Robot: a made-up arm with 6 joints.
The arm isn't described. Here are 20 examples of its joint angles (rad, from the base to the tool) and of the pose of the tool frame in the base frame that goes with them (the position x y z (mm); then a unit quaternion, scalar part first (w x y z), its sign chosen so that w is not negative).
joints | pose
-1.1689 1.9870 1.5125 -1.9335 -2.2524 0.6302 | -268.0 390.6 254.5 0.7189 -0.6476 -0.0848 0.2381
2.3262 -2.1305 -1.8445 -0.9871 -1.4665 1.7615 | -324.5 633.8 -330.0 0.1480 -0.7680 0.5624 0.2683
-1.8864 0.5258 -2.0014 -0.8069 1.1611 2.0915 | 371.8 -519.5 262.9 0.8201 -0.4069 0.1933 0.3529
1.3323 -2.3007 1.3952 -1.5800 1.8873 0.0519 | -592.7 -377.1 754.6 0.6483 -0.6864 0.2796 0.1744
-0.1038 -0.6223 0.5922 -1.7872 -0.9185 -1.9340 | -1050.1 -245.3 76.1 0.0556 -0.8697 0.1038 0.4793
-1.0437 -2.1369 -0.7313 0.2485 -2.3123 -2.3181 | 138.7 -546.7 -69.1 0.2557 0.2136 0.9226 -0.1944
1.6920 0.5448 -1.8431 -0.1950 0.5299 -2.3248 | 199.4 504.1 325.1 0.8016 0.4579 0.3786 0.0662
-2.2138 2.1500 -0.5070 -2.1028 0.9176 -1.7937 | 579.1 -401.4 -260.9 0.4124 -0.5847 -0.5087 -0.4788
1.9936 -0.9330 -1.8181 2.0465 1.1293 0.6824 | 74.3 694.5 -60.2 0.1987 0.0260 0.2750 -0.9403
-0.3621 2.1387 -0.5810 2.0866 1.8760 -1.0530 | 236.2 367.0 109.4 0.3249 0.5238 -0.7540 0.2269
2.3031 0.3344 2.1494 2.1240 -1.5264 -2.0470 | 552.5 -553.1 233.1 0.2334 -0.2096 0.3137 -0.8962
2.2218 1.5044 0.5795 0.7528 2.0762 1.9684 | 127.5 -245.0 -244.2 0.0531 -0.2410 -0.3727 -0.8945
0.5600 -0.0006 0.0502 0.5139 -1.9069 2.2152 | -805.7 382.8 -91.6 0.2743 0.7390 -0.3720 -0.4902
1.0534 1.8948 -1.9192 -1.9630 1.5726 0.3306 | 581.6 253.2 665.6 0.0240 0.2119 -0.9101 0.3554
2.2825 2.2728 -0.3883 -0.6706 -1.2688 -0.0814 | 267.5 -384.6 -539.8 0.1629 0.7416 0.5685 0.3166
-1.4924 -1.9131 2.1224 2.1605 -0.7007 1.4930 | -471.4 911.9 222.4 0.2876 -0.2420 -0.1389 -0.9162
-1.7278 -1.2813 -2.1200 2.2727 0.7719 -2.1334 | -491.1 -660.0 179.1 0.2623 -0.9523 0.0413 -0.1502
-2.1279 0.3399 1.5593 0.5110 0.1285 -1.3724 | -234.7 807.9 432.2 0.5859 0.2945 -0.7222 -0.2198
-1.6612 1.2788 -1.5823 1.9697 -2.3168 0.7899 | 552.0 -335.4 -45.3 0.0147 0.5305 -0.5400 0.6532
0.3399 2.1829 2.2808 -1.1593 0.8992 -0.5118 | 250.7 -754.2 -580.3 0.0615 0.5145 0.2695 0.8117
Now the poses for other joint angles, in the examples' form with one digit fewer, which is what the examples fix.
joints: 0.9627 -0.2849 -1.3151 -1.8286 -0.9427 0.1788
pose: -135 829 823 0.333 -0.575 0.374 0.647
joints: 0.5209 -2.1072 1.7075 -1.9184 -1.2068 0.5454
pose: 17 -423 -648 0.276 0.301 -0.902 0.139
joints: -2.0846 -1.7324 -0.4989 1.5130 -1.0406 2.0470
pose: -399 -225 -677 0.285 0.548 0.769 0.164
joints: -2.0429 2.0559 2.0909 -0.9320 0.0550 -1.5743
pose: -37 859 497 0.774 -0.050 0.627 0.076
